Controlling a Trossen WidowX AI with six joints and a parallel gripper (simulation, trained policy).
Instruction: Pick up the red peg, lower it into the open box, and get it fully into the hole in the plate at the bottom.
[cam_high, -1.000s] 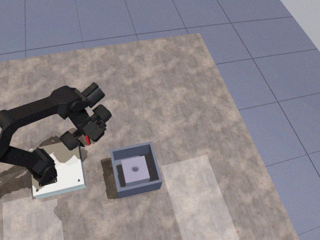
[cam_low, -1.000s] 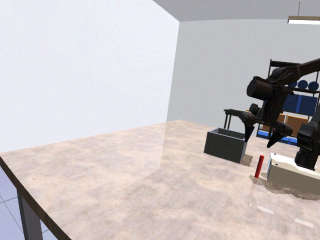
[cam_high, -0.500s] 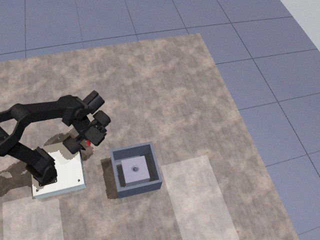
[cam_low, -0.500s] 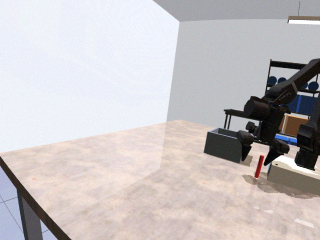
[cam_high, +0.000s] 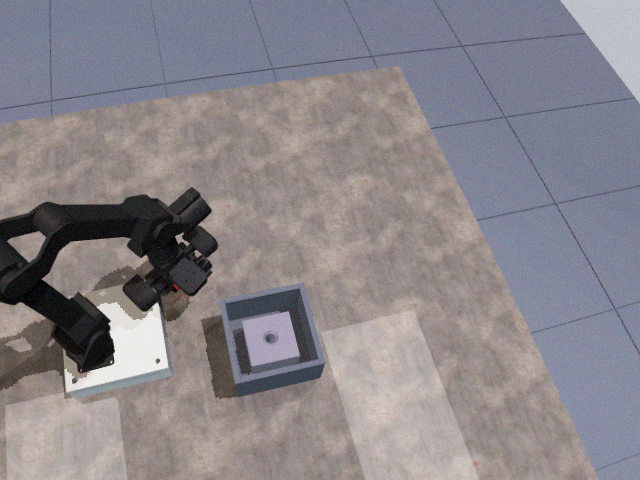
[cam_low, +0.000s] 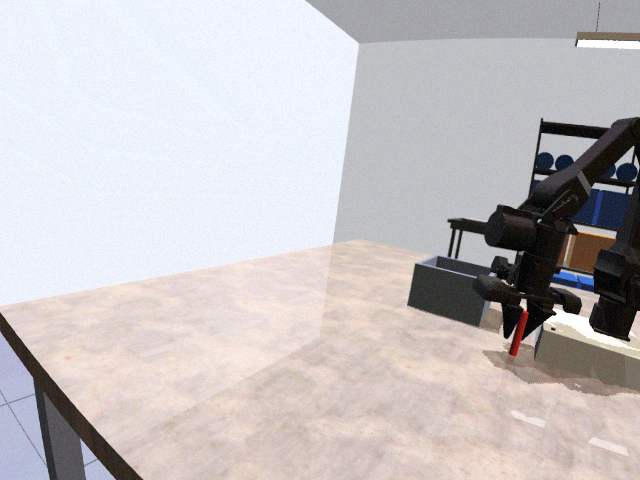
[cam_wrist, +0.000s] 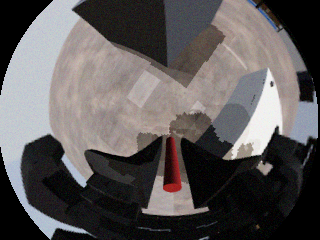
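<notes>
The red peg lies 1 cm behind my gripper tip, 1 cm to the left of it and 2 cm above it. The rest, counted from my gripper tip: square plate 14 cm ahead, 17 cm to the right, 2 cm above; grey box 14 cm ahead, 17 cm to the right.
</notes>
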